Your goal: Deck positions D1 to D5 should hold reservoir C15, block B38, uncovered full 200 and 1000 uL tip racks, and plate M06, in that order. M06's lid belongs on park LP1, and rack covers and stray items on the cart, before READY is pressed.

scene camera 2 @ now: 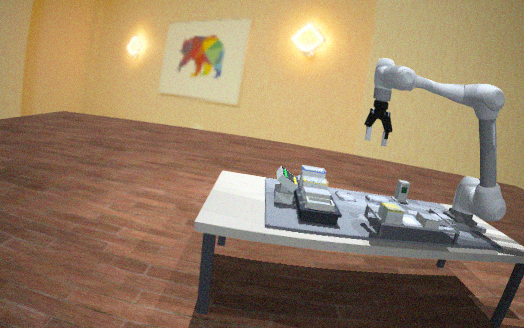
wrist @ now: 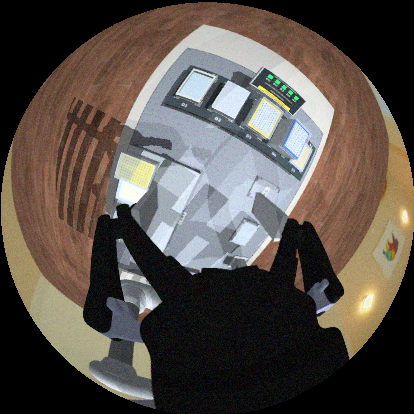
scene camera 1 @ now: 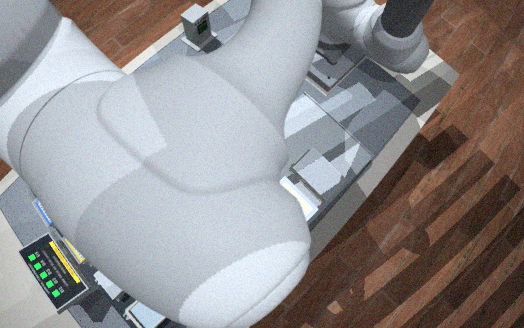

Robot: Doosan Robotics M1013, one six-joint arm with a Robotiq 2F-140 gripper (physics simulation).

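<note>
My gripper is open and empty, high above the table. In the wrist view the deck row holds a pale blue reservoir at D1, a grey-white block at D2, a yellow-rimmed tip rack at D3, a blue-rimmed rack at D4 and a cream plate at the D5 end, partly hidden. A pale flat piece lies on the far side; its label is unreadable. The cart bears a yellow rack, a cream-topped item and a grey box.
A tilted panel with several green squares and a yellow bar stands behind the deck. A small upright device with a green display stands near the table edge. The arm covers much of scene camera 1.
</note>
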